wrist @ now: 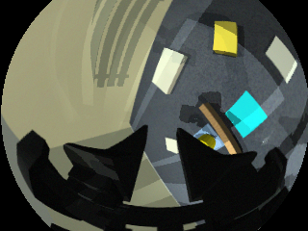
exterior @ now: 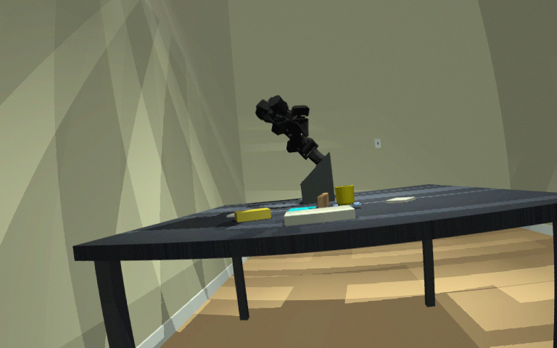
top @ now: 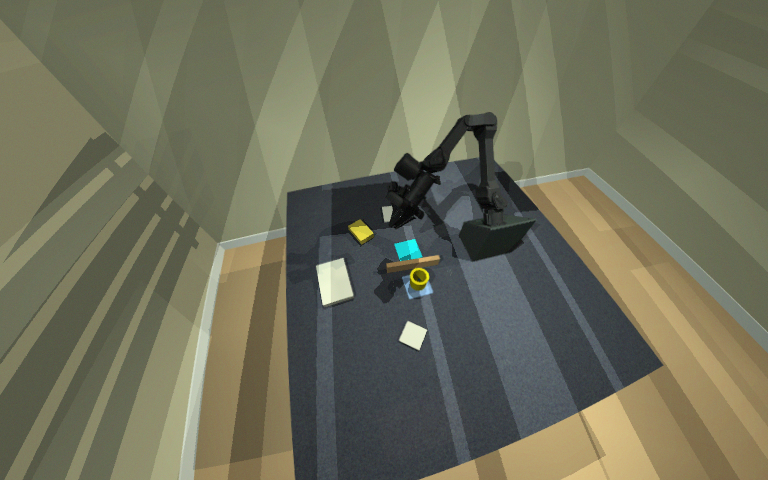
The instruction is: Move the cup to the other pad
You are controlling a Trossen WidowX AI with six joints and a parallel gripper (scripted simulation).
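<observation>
Right now my gripper tip is 9 cm past the yellow cup, 11 cm to the right of it and 21 cm above it. From my gripper tip the other things lie so: wooden bar: 8 cm behind, 3 cm to the left, 23 cm below; cyan pad: 8 cm behind, 6 cm to the right, 26 cm below; red marble: 8 cm behind, 12 cm to the left, 23 cm below.
</observation>
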